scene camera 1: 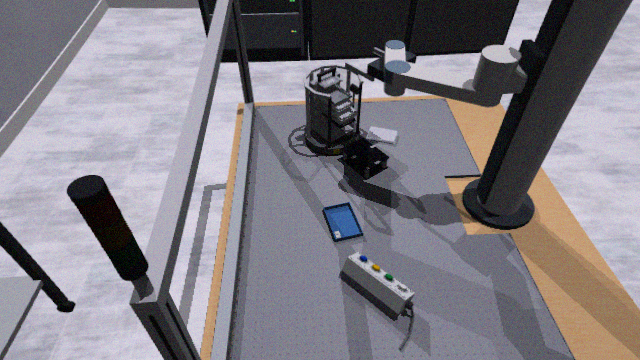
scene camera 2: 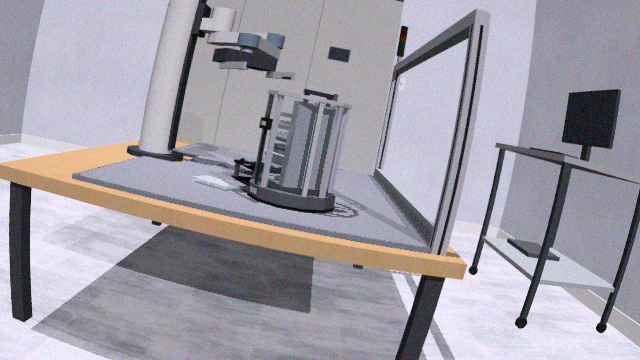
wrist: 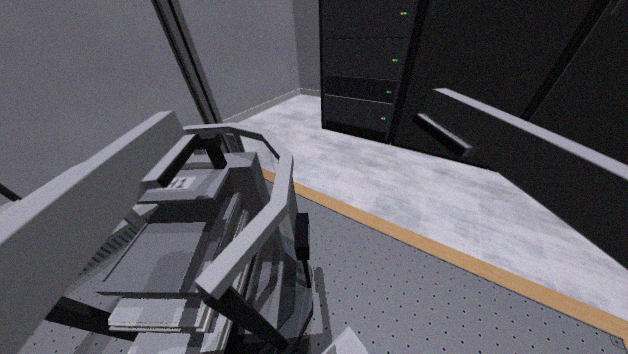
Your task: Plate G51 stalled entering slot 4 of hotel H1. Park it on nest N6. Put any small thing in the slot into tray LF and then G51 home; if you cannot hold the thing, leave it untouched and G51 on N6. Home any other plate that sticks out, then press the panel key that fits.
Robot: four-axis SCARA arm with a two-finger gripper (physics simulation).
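Frame: origin at the arm's base, x right, y back, z down, level; millimetres.
Seen in the pictures: gripper, fingertip midpoint: [scene camera 1: 360, 57] [scene camera 2: 270, 70] [wrist: 309, 113]; arm's base, origin of the base link: [scene camera 1: 496, 203] [scene camera 2: 154, 155].
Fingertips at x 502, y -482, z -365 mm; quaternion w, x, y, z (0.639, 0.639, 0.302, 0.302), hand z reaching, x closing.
Pixels of each thing's middle, then the offset from my fingertips to it. "spot": a spot on its surface instead.
- round hotel H1, body centre: [wrist: 220, 257] [scene camera 2: 299, 145] [scene camera 1: 333, 108] dx -73, dy -114, dz +192 mm
- wide grey plate-like surface, surface spot: [wrist: 155, 255] spot: dx -112, dy -105, dz +109 mm
- blue tray, body centre: [scene camera 1: 342, 221] dx -573, dy -115, dz +343 mm
- key panel, body centre: [scene camera 1: 377, 281] [scene camera 2: 285, 157] dx -849, dy -33, dz +310 mm
- white flat piece, body centre: [scene camera 2: 215, 182] [scene camera 1: 382, 135] dx -78, dy +111, dz +345 mm
- black latch-like block, surface spot: [wrist: 302, 235] spot: dx -13, dy -10, dz +130 mm
My gripper [scene camera 1: 361, 58] [scene camera 2: 270, 71] [wrist: 309, 113] is open and empty, high beside the top rim of the round hotel H1 [scene camera 1: 316, 117] [scene camera 2: 295, 150] [wrist: 207, 186]. In the wrist view its left finger overlaps the hotel's near side. A wide grey plate-like surface [wrist: 155, 255] lies above lighter stacked plates [scene camera 1: 344, 106] [wrist: 150, 312] in the hotel. Plate labels, slot 4's contents and which plate is G51 cannot be told. A black nest [scene camera 1: 367, 161] [scene camera 2: 242, 169] stands beside the hotel; its label is unreadable. A blue tray [scene camera 1: 342, 221] and a key panel [scene camera 1: 377, 285] with blue, yellow, green and white keys stand nearer scene camera 1.
A white flat piece [scene camera 1: 383, 135] [scene camera 2: 212, 181] [wrist: 350, 345] lies beside the hotel. The arm's thick column [scene camera 1: 535, 115] [scene camera 2: 167, 80] stands at the table's side. A framed clear screen [scene camera 1: 197, 120] [scene camera 2: 457, 135] runs along the opposite edge. A black latch-like block [wrist: 302, 235] sits on the hotel's side.
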